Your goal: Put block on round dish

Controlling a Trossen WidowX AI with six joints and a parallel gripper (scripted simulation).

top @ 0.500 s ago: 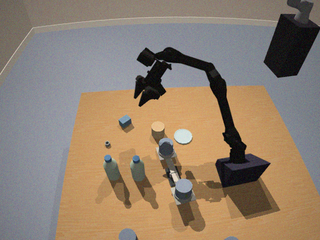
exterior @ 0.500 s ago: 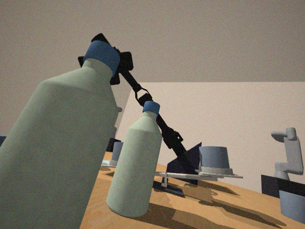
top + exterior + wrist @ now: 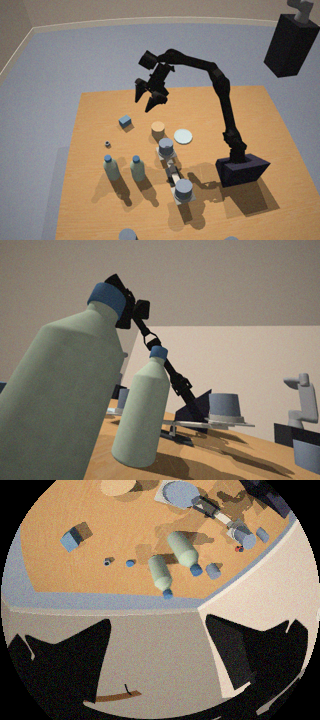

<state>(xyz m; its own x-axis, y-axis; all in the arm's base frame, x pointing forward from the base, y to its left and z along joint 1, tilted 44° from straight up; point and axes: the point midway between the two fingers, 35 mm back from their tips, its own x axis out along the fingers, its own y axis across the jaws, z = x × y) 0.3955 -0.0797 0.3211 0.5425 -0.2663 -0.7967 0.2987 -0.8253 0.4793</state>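
My gripper tip is 100 mm past the pale green block, 80 mm to the right of it and 250 mm above it. From my gripper tip the other things lie so: blue block 70 mm ahead, 170 mm to the right, 270 mm below; then tan cylinder 110 mm behind, 70 mm to the right, 260 mm below; then small nut 190 mm ahead, 50 mm to the right, 290 mm below.
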